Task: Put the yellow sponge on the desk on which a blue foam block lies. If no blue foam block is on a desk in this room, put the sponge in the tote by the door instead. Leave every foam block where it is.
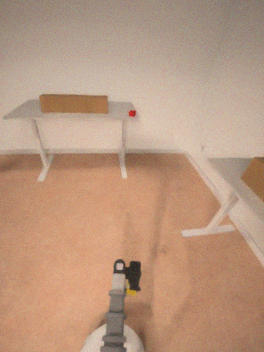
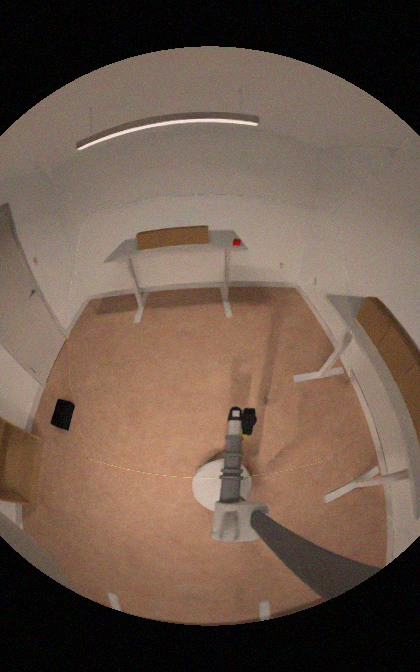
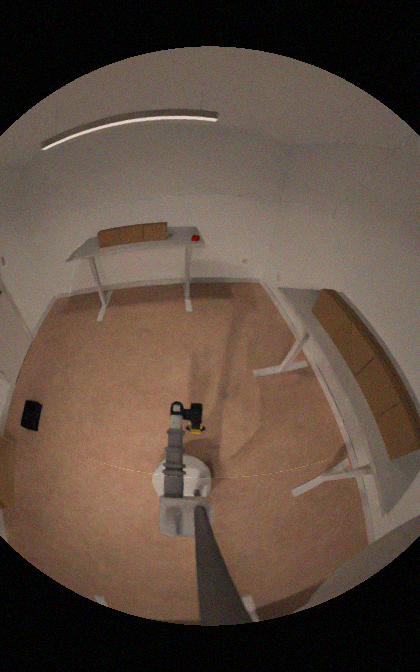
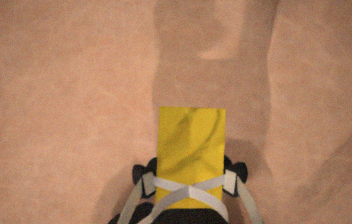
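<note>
My gripper (image 4: 189, 169) is shut on the yellow sponge (image 4: 190, 140) (image 1: 132, 292) (image 3: 195, 431) and holds it above the floor. A red block (image 1: 132, 113) (image 2: 237, 242) (image 3: 195, 238) lies at the right end of the far desk (image 1: 122, 107) (image 2: 222, 239) (image 3: 180, 234). A second desk (image 1: 231, 170) (image 2: 345, 302) (image 3: 300, 297) stands at the right; part of its top is hidden behind brown boxes, and no blue block shows on the visible part. The black tote (image 2: 63, 414) (image 3: 31, 415) is on the floor at the left, near the door (image 2: 22, 300).
A long brown box row (image 1: 74, 104) (image 2: 173, 237) (image 3: 133, 234) stands on the far desk. Another brown box row (image 2: 392, 350) (image 3: 367, 370) stands along the right desk. A wooden shelf unit (image 2: 30, 467) is at the left edge. The desk feet (image 1: 207, 231) (image 2: 318, 375) stick out over the floor at the right.
</note>
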